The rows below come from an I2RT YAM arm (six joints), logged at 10 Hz.
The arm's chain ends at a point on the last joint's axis. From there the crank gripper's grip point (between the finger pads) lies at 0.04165 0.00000 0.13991 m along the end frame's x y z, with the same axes.
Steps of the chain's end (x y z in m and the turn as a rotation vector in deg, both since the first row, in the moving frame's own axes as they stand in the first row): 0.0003 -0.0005 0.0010 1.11 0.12 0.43; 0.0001 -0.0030 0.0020 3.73 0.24 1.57; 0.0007 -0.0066 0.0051 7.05 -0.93 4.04; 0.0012 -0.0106 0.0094 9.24 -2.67 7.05; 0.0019 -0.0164 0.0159 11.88 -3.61 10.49; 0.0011 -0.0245 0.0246 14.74 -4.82 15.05; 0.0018 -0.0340 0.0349 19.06 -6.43 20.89; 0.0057 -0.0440 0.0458 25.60 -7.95 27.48; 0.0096 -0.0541 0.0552 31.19 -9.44 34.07; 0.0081 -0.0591 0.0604 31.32 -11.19 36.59; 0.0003 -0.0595 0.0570 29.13 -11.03 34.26; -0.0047 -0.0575 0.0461 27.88 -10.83 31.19
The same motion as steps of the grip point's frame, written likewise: 0.0006 -0.0029 0.0009 1.11 0.12 0.43; 0.0008 -0.0109 0.0016 3.73 0.24 1.57; -0.0011 -0.0210 0.0049 7.05 -0.93 4.04; -0.0042 -0.0285 0.0098 9.24 -2.67 7.05; -0.0049 -0.0386 0.0160 11.88 -3.61 10.49; -0.0073 -0.0509 0.0243 14.74 -4.82 15.05; -0.0079 -0.0676 0.0334 19.06 -6.43 20.89; -0.0029 -0.0892 0.0407 25.60 -7.95 27.48; 0.0030 -0.1081 0.0463 31.19 -9.44 34.07; -0.0017 -0.1133 0.0522 31.32 -11.19 36.59; -0.0114 -0.1104 0.0506 29.13 -11.03 34.26; -0.0176 -0.1074 0.0403 27.88 -10.83 31.19
